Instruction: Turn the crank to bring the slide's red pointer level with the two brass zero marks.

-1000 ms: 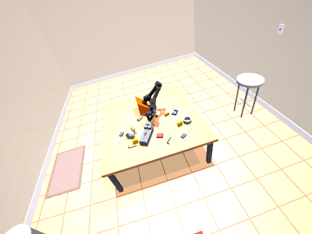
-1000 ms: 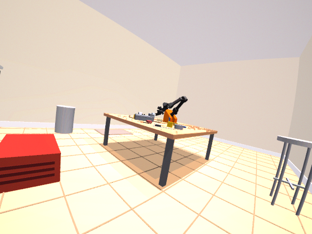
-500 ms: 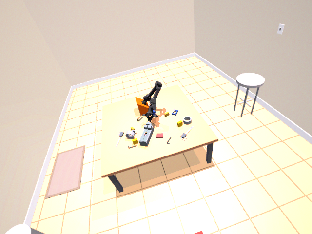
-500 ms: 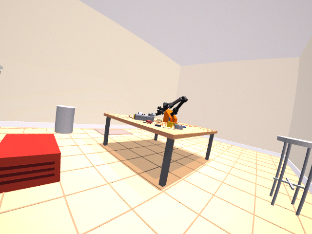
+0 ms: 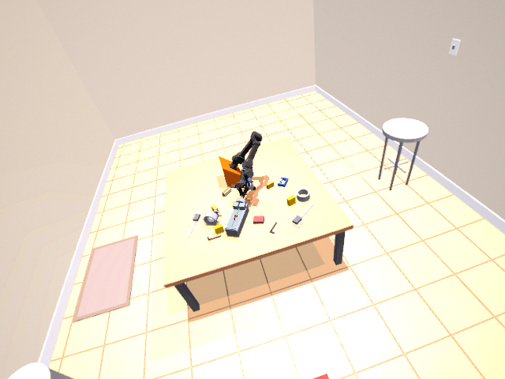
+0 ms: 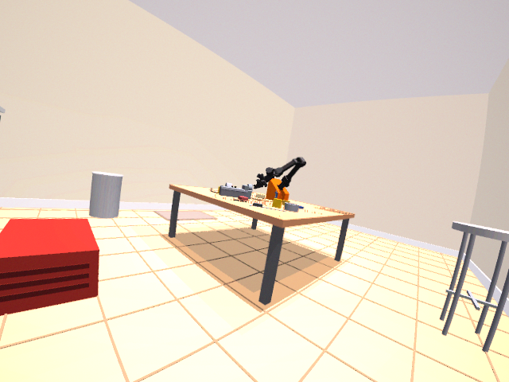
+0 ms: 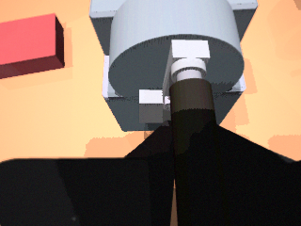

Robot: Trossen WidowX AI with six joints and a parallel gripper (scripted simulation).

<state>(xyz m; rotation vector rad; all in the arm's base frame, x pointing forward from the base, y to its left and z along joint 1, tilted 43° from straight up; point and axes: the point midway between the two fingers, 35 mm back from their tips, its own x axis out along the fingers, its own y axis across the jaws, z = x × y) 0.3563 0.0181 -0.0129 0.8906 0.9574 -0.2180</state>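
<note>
Right now the dark crank handle is 30 mm above my gripper tip, 10 mm to the left of it and 10 mm behind it. From my gripper tip the other things lie so: red pointer 170 mm ahead, 90 mm to the right, 10 mm below; red block 180 mm ahead, 80 mm below, 70 mm to the left.
</note>
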